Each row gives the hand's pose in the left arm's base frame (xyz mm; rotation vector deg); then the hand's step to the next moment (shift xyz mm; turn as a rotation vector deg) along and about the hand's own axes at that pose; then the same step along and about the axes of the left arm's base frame.
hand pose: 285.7 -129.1 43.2 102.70 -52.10 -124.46
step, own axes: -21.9 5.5 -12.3 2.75 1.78 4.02
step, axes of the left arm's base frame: 15.8 2.5 20.1 -4.89 -1.44 -0.94
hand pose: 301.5 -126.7 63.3 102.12 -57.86 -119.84
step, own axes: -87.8 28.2 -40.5 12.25 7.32 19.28
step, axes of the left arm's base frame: 51.8 14.3 85.2 -22.91 -5.47 -4.51
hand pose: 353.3 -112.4 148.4 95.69 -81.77 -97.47
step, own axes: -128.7 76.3 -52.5 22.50 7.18 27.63
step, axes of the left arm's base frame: 48.3 51.8 141.9 -32.75 -10.47 -11.80
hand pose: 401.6 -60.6 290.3 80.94 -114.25 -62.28
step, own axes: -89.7 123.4 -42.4 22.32 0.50 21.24
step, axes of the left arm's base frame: -5.2 88.7 131.1 -24.18 -13.51 -13.50
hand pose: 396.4 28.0 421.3 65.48 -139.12 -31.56
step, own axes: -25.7 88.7 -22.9 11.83 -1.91 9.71
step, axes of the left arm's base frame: -29.3 68.3 59.4 -10.66 -8.72 -6.95
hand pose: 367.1 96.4 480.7 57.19 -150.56 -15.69
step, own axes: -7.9 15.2 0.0 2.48 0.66 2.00
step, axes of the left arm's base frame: -3.7 16.5 2.6 -2.87 -1.05 -1.12
